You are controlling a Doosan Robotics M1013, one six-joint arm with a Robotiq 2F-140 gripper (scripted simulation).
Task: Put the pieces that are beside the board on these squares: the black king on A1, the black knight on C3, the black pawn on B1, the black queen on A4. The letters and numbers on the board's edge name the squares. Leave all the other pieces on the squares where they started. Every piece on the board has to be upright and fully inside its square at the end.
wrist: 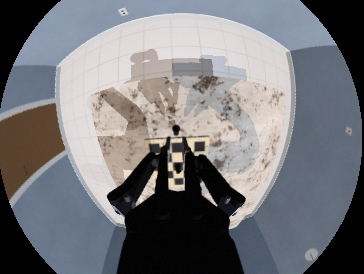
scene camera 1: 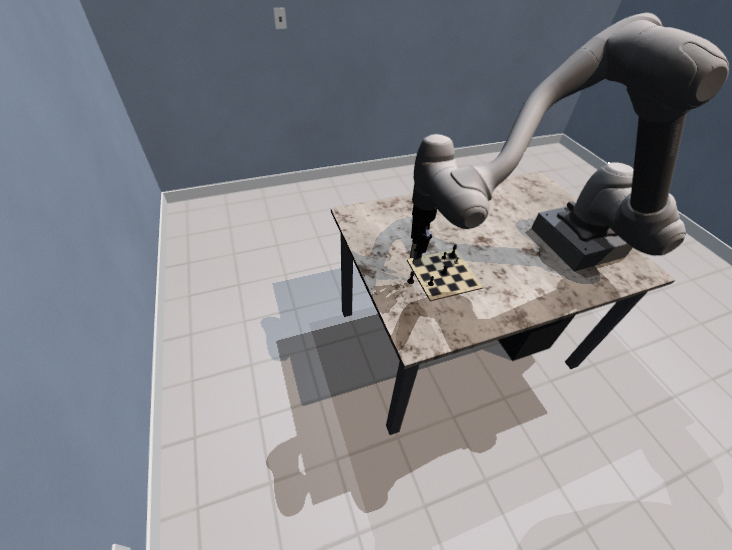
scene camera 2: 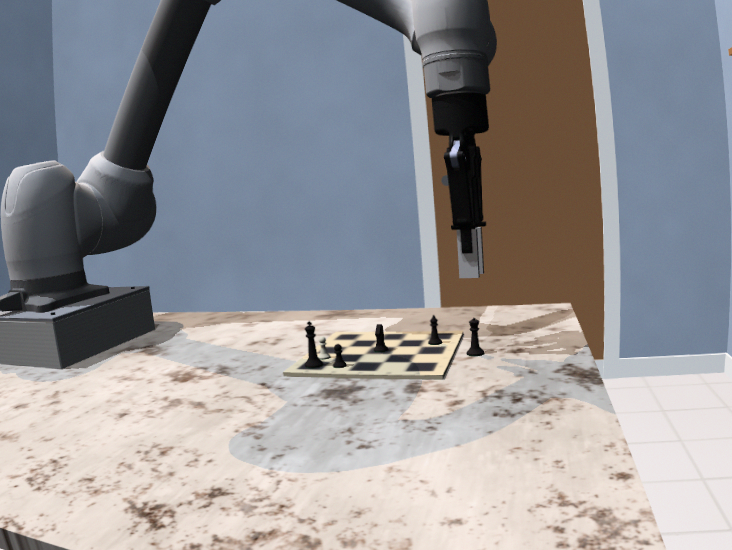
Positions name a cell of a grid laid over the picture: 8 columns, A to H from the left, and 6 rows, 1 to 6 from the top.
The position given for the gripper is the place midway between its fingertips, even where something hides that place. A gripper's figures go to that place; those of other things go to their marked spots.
Labels:
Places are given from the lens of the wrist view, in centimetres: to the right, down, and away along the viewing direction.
gripper (wrist: D4): -1, 1, 23
chessboard (wrist: D4): -2, 7, 37

